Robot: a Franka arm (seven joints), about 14 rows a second.
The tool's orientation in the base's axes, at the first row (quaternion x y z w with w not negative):
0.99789 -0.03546 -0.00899 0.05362
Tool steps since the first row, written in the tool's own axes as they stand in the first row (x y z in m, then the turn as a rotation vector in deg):
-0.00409 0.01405 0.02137 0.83 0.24 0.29
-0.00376 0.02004 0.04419 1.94 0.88 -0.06
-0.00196 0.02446 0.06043 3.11 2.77 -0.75
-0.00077 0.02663 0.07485 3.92 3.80 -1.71
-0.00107 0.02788 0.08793 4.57 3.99 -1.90
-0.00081 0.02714 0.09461 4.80 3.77 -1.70
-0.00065 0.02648 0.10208 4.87 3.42 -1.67
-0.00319 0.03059 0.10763 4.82 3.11 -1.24
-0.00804 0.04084 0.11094 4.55 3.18 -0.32
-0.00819 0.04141 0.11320 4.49 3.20 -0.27
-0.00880 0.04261 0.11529 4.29 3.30 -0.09
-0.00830 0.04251 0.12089 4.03 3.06 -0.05
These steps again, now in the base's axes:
-0.00552 -0.01591 -0.01967 0.80 -0.33 -0.27
-0.00611 -0.02431 -0.04172 1.87 -1.01 0.13
-0.00498 -0.03055 -0.05741 2.92 -2.89 1.00
-0.00425 -0.03432 -0.07153 3.68 -3.87 2.05
-0.00493 -0.03693 -0.08439 4.32 -4.08 2.25
-0.00476 -0.03692 -0.09112 4.56 -3.90 2.03
-0.00472 -0.03707 -0.09862 4.65 -3.56 1.96
-0.00766 -0.04156 -0.10366 4.62 -3.30 1.50
-0.01328 -0.05173 -0.10577 4.32 -3.45 0.60
-0.01352 -0.05252 -0.10796 4.26 -3.47 0.55
-0.01426 -0.05389 -0.10990 4.05 -3.57 0.38
-0.01387 -0.05442 -0.11548 3.81 -3.32 0.32

